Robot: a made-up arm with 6 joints.
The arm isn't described. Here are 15 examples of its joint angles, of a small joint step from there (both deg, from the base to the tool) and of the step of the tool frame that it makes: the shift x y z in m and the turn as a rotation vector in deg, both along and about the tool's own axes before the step.
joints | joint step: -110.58 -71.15 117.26 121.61 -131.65 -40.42 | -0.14 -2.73 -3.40 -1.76 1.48 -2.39
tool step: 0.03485 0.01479 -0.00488 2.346 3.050 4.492
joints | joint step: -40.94 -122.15 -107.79 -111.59 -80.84 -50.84 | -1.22 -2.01 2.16 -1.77 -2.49 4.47
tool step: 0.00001 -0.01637 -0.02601 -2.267 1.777 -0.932
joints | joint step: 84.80 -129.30 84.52 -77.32 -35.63 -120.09 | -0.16 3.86 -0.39 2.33 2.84 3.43
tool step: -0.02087 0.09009 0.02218 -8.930 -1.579 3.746
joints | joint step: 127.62 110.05 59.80 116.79 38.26 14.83 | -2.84 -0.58 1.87 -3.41 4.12 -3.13
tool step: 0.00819 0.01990 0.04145 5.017 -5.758 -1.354
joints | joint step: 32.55 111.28 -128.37 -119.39 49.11 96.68 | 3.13 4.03 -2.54 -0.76 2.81 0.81
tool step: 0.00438 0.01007 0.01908 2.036 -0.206 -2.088
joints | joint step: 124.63 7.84 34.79 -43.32 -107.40 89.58 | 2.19 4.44 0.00 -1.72 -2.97 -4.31
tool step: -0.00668 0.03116 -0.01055 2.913 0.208 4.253
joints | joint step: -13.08 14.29 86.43 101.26 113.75 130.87 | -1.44 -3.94 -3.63 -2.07 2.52 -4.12
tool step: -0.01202 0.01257 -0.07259 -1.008 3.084 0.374
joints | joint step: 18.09 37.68 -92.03 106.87 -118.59 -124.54 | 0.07 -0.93 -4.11 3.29 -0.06 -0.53
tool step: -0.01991 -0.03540 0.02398 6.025 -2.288 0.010
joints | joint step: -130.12 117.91 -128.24 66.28 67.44 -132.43 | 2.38 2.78 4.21 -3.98 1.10 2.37
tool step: -0.02522 -0.03842 -0.00198 2.665 -2.577 1.010
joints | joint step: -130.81 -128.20 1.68 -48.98 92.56 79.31 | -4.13 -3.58 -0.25 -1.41 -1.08 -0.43
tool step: -0.02523 -0.00349 0.00660 0.927 1.641 1.046
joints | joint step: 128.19 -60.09 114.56 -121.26 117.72 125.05 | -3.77 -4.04 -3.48 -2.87 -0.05 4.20
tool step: -0.05759 0.01472 -0.00645 -3.104 2.046 4.082
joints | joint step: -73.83 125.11 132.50 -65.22 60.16 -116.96 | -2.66 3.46 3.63 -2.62 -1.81 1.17
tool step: 0.02242 0.06797 0.05058 -6.392 -0.649 1.069
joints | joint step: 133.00 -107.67 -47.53 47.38 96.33 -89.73 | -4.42 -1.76 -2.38 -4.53 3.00 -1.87
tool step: 0.00417 0.04834 0.03885 0.533 -6.339 5.995
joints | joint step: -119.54 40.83 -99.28 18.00 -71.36 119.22 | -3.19 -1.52 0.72 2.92 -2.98 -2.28
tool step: -0.02071 0.03068 -0.00143 1.909 -0.691 3.876
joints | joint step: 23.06 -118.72 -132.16 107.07 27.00 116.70 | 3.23 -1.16 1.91 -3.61 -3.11 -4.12
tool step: -0.01090 -0.02647 0.03363 4.860 -0.691 -0.518
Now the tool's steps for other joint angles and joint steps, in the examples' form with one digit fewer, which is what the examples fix.
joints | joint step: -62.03 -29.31 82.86 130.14 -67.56 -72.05 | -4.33 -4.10 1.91 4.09 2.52 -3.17
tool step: -0.0135 0.0257 0.0640 0.15 -4.33 2.71
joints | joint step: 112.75 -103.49 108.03 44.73 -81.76 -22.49 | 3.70 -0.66 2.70 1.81 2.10 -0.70
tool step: 0.0061 0.0048 0.0097 -1.83 -0.08 3.02
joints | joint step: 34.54 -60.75 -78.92 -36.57 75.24 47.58 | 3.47 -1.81 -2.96 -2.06 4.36 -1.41
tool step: 0.0513 -0.0298 0.0284 1.80 -7.37 -3.02
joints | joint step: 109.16 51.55 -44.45 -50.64 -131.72 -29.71 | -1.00 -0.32 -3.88 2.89 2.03 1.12
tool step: -0.0246 -0.0028 0.0390 -2.02 -5.59 -1.38
